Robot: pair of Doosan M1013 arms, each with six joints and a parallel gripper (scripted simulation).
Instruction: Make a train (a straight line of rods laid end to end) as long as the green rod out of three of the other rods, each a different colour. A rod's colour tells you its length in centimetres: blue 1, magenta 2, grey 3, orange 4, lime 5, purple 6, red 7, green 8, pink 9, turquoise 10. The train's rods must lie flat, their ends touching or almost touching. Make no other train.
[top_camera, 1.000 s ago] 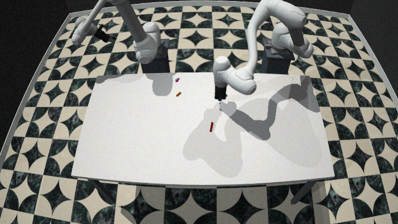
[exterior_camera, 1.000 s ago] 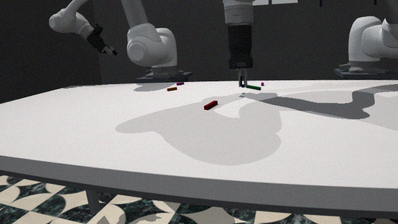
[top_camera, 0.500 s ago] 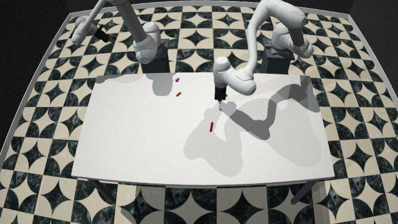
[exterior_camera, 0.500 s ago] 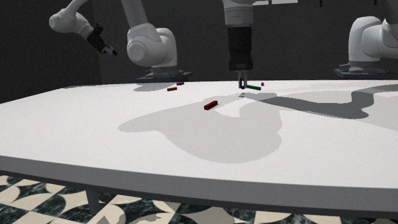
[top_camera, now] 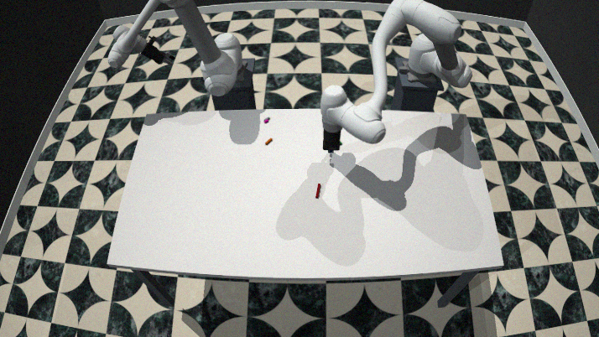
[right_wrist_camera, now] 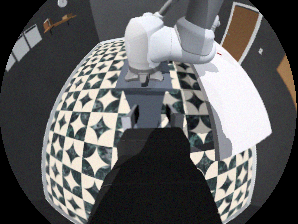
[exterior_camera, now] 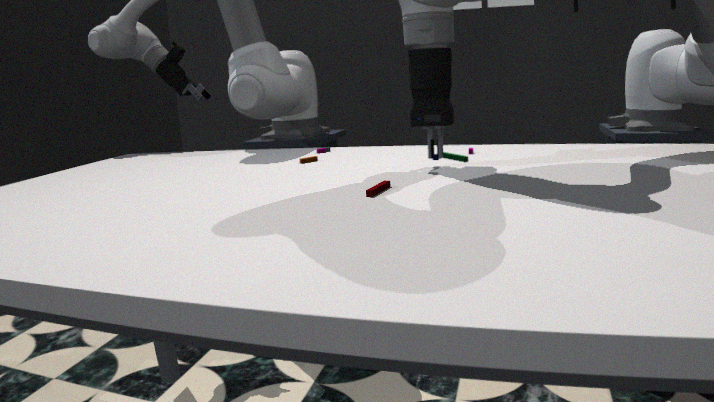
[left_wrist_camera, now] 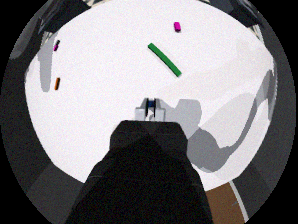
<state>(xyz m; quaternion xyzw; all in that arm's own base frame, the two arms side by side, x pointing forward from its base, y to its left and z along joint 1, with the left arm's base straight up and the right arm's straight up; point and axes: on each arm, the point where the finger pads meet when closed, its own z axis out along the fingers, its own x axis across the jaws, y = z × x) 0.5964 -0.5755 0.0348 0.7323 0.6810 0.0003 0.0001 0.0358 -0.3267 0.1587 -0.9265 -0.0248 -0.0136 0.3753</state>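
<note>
My left gripper is now 20 mm above the blue rod. Also, from my left hand: green rod: 80 mm behind, 30 mm to the left, 30 mm below; red rod: 210 mm ahead, 60 mm to the right, 30 mm below; orange rod: 70 mm behind, 290 mm to the right, 30 mm below.
</note>
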